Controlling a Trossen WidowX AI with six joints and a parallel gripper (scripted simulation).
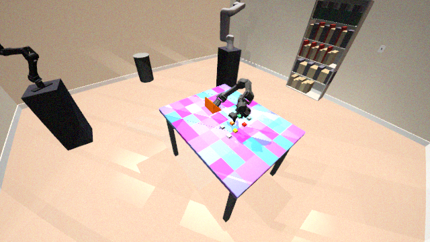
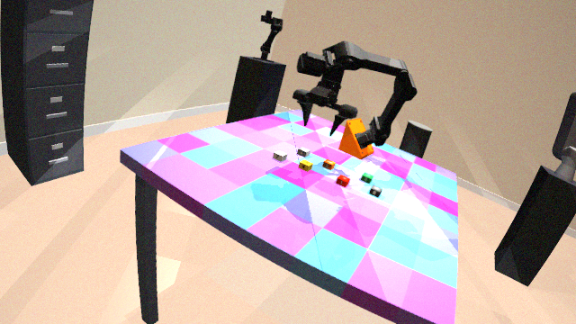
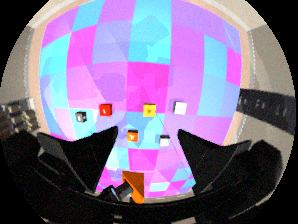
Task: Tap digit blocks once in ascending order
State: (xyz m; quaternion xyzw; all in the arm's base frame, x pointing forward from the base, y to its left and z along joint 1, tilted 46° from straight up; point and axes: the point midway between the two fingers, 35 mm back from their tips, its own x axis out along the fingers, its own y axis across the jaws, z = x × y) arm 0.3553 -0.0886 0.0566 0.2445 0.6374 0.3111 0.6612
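The red block is 2 cm behind my gripper tip, 12 cm to the left of it and 12 cm below it. The rest, counted from my gripper tip: yellow block (1 cm to the right, 12 cm below); orange block (9 cm behind, 3 cm to the left, 12 cm below); white block (2 cm ahead, 9 cm to the right, 12 cm below).
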